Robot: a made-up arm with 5 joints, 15 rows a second.
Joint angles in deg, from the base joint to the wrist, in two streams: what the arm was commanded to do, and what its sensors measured. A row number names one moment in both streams.
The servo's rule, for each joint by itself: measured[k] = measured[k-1] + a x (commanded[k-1-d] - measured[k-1]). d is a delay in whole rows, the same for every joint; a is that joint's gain. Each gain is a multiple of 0.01, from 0.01 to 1. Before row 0 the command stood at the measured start. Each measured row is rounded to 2 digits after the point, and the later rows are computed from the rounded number. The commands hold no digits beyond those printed.
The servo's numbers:
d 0
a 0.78 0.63 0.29 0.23 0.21
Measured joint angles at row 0: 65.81, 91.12, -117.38, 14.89, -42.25
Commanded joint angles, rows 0 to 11: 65.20, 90.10, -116.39, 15.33, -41.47; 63.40, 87.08, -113.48, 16.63, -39.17; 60.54, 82.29, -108.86, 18.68, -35.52; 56.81, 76.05, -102.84, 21.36, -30.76; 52.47, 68.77, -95.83, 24.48, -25.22; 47.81, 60.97, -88.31, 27.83, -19.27; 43.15, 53.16, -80.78, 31.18, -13.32; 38.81, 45.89, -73.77, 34.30, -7.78; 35.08, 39.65, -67.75, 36.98, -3.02; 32.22, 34.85, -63.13, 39.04, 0.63; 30.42, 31.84, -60.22, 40.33, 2.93; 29.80, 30.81, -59.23, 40.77, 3.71
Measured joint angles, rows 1 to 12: 65.33, 90.48, -117.09, 14.99, -42.09; 63.82, 88.34, -116.04, 15.37, -41.48; 61.26, 84.53, -113.96, 16.13, -40.23; 57.79, 79.19, -110.74, 17.33, -38.24; 53.64, 72.63, -106.42, 18.97, -35.51; 49.09, 65.28, -101.17, 21.01, -32.10; 44.46, 57.64, -95.26, 23.35, -28.16; 40.05, 50.24, -89.03, 25.87, -23.88; 36.17, 43.57, -82.86, 28.43, -19.50; 33.09, 38.08, -77.14, 30.87, -15.27; 31.01, 34.15, -72.23, 33.05, -11.45; 30.07, 32.05, -68.46, 34.83, -8.27
